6 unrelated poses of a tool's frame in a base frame.
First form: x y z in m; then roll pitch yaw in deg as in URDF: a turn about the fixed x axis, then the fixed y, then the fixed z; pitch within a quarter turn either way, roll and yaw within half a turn.
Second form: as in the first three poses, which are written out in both.
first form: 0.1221, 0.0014, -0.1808, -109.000, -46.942, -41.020
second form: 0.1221, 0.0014, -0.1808, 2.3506, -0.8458, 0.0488, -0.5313
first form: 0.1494, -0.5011, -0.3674, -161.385, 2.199, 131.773
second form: 0.1494, -0.5011, -0.3674, 3.0440, -0.4064, -0.9004, 0.1555
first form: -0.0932, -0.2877, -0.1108, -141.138, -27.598, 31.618
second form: -0.0932, -0.2877, -0.1108, 2.3790, -0.9261, -0.3511, -0.1383
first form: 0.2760, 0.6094, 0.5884, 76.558, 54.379, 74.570
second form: 0.2760, 0.6094, 0.5884, 1.5136, 0.3221, 0.9018, 0.2880
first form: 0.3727, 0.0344, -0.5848, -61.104, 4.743, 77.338
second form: 0.3727, 0.0344, -0.5848, 1.7035, -0.5566, -0.3848, 0.7363
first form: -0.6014, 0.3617, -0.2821, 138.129, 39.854, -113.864
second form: -0.6014, 0.3617, -0.2821, 2.9745, -0.5832, 0.6717, 0.4568
